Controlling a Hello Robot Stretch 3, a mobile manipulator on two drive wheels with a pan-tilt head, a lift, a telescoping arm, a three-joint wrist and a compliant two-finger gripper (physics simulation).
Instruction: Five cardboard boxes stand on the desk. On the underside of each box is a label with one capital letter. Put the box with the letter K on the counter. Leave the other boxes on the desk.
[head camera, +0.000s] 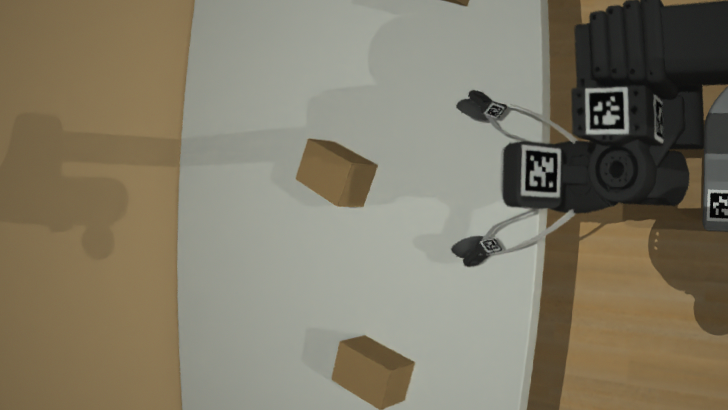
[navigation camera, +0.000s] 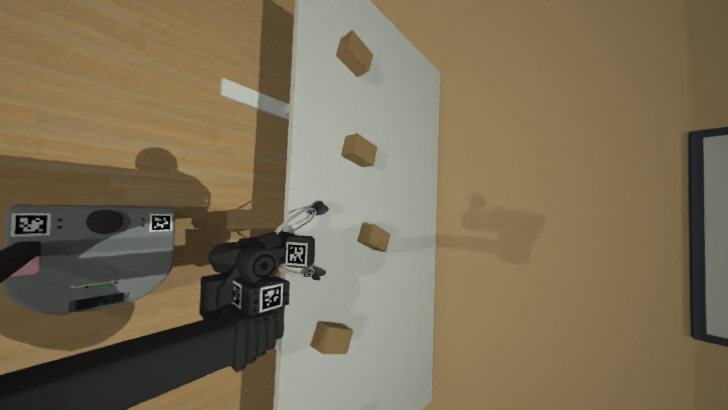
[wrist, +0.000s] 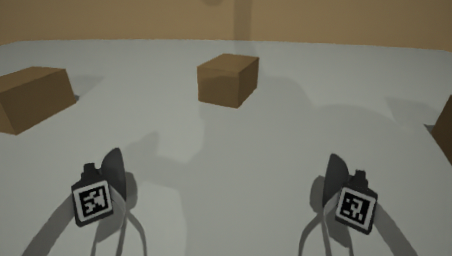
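Pixels of known places: gripper, fingertip midpoint: (head camera: 462, 177) (navigation camera: 323, 239); robot's base, origin of the base link: (navigation camera: 105, 220).
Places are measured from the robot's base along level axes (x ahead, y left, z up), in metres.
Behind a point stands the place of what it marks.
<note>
Brown boxes stand apart on the white desk (head camera: 244, 305) {x 0.197, y -0.817, z 0.720 m} (navigation camera: 407, 305) {x -0.312, y -0.820, z 0.720 m} (wrist: 150, 60). The middle box (head camera: 326, 172) {x -0.027, y -0.572, z 0.770 m} (navigation camera: 373, 237) {x -0.023, y -0.547, z 0.770 m} (wrist: 217, 86) is ahead of my gripper (head camera: 468, 178) {x -0.022, y -0.387, z 0.735 m} (navigation camera: 318, 240) {x -0.022, y -0.387, z 0.735 m} (wrist: 225, 170) {x -0.022, y -0.387, z 0.735 m}, which is open and empty above the desk's front part. Another box (head camera: 359, 371) {x 0.226, y -0.504, z 0.770 m} (navigation camera: 359, 150) {x 0.225, y -0.478, z 0.770 m} (wrist: 40, 100) stands to the gripper's left. A third (head camera: 457, 1) {x -0.237, y -0.390, z 0.740 m} (navigation camera: 331, 337) {x -0.263, y -0.394, z 0.770 m} (wrist: 445, 131) stands to its right, cut off in the head and wrist views. A farther box (navigation camera: 354, 53) {x 0.487, y -0.448, z 0.770 m} shows in the navigation view. Labels are hidden. The fifth box and the counter do not show.
A tan wall (head camera: 91, 305) {x 0.231, y -1.087, z 0.910 m} (navigation camera: 560, 127) {x 0.368, y -1.086, z 1.166 m} (wrist: 125, 20) rises behind the desk. A white desk leg (navigation camera: 244, 96) sticks out over the wooden floor (head camera: 636, 366) {x 0.383, y -0.316, z 0.000 m} (navigation camera: 127, 76) {x 0.528, y -0.037, z 0.001 m}. A dark-framed panel (navigation camera: 697, 229) {x 0.028, y -1.064, z 1.445 m} is at the navigation view's right edge.
</note>
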